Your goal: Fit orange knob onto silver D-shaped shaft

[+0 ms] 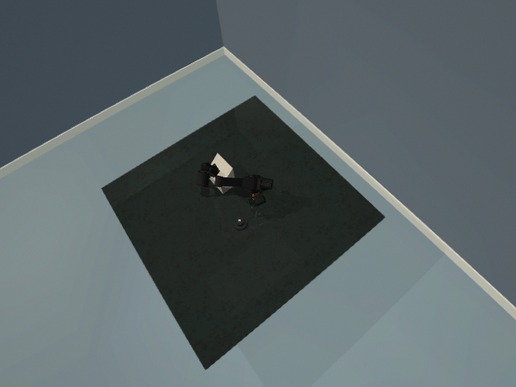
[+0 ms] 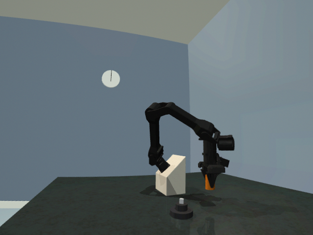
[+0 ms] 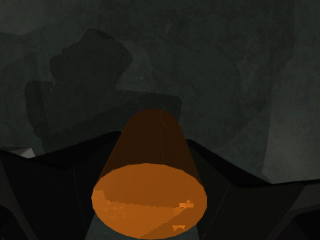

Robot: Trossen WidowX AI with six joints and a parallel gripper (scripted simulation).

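My gripper tip is 160 mm to the left of the round black pedestal, 70 mm short of it and 50 mm above it. Round my gripper tip: orange knob: 30 mm above.
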